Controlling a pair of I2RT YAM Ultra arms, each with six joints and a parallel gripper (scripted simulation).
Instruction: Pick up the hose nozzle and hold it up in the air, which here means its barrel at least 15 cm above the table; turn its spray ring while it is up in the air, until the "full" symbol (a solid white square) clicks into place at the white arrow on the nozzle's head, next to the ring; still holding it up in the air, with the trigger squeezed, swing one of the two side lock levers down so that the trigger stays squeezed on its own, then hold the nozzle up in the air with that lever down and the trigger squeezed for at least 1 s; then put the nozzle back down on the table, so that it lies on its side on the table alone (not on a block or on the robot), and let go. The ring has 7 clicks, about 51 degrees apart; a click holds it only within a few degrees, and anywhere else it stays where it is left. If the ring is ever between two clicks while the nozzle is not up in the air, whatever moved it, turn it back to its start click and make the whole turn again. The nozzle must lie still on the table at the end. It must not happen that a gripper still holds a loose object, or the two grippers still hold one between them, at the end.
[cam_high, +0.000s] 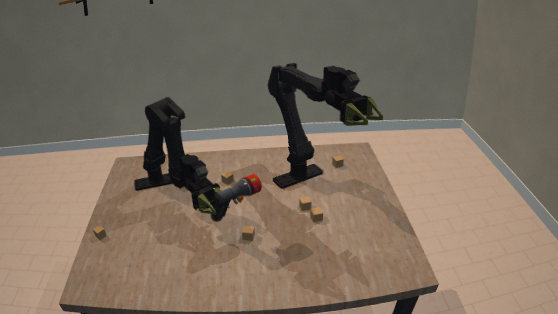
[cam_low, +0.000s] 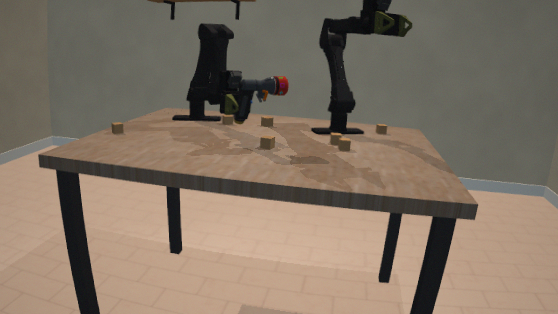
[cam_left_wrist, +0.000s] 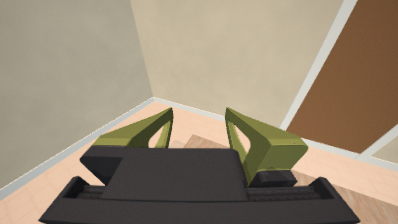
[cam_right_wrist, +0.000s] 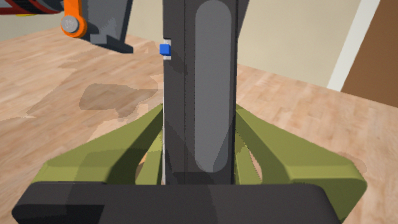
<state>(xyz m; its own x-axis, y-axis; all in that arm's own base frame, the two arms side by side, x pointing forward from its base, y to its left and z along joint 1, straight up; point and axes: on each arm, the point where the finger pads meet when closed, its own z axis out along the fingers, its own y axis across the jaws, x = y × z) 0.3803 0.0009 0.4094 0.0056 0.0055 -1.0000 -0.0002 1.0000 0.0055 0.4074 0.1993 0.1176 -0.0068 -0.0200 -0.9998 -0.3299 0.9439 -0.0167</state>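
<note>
My right hand is 20 mm to the right of the white trigger and 20 mm below it. Also, from my right hand: red spray ring 20 mm behind, 100 mm to the left, 70 mm above.
The red spray ring is 20 mm behind my left hand, 350 mm to the right of it and 220 mm below it. The rest, counted from my left hand: white trigger (440 mm to the right, 280 mm below).
</note>
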